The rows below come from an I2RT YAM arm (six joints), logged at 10 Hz.
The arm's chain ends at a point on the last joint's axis. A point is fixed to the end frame.
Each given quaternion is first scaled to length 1.
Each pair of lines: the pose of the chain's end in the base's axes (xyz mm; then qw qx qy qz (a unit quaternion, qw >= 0)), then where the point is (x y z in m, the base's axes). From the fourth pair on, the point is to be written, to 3 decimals.
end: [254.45 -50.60 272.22 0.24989 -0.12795 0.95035 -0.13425]
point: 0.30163 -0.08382 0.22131
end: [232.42 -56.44 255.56 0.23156 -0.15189 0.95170 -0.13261]
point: 0.27875 -0.08843 0.20310
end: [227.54 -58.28 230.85 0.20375 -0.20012 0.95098 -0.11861]
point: 0.27284 -0.08632 0.17532
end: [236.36 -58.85 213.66 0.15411 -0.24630 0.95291 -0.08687]
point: 0.277 -0.082 0.152
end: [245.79 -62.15 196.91 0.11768 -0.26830 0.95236 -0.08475]
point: 0.283 -0.085 0.133
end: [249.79 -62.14 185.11 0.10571 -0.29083 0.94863 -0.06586]
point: 0.285 -0.082 0.120
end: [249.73 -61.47 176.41 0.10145 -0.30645 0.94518 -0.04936]
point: 0.285 -0.078 0.110
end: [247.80 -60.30 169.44 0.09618 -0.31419 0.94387 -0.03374]
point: 0.282 -0.075 0.102
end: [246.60 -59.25 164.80 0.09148 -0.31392 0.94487 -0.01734]
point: 0.279 -0.072 0.096
